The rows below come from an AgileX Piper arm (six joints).
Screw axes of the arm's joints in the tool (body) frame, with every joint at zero. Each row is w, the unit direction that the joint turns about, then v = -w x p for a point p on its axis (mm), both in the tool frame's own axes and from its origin. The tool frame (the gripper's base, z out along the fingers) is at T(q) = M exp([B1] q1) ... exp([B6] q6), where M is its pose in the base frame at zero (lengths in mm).
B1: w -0.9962 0 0.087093 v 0.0 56.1 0.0
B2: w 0 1 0 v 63.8 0.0 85.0
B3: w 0 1 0 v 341.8 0.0 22.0
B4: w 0 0 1 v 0.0 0.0 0.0
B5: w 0 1 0 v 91.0 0.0 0.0
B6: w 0 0 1 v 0.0 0.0 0.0
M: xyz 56.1 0.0 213.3 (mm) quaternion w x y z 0.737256 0 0.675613 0
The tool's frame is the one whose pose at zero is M.
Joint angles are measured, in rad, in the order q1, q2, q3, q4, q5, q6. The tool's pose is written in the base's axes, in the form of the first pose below.
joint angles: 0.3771, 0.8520, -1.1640, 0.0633, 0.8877, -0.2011
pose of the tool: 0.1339 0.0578 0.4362 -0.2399 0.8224 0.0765 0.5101
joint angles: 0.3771, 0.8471, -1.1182, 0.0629, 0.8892, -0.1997
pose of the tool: 0.1354 0.0584 0.4228 -0.2419 0.8330 0.0749 0.4919
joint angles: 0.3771, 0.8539, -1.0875, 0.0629, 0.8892, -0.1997
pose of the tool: 0.1389 0.0598 0.4124 -0.2439 0.8420 0.0734 0.4756
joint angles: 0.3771, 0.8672, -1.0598, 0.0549, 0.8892, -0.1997
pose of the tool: 0.1438 0.0611 0.4018 -0.2468 0.8513 0.0677 0.4580
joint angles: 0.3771, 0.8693, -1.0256, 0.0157, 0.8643, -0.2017
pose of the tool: 0.1476 0.0596 0.3926 -0.2520 0.8528 0.0477 0.4549
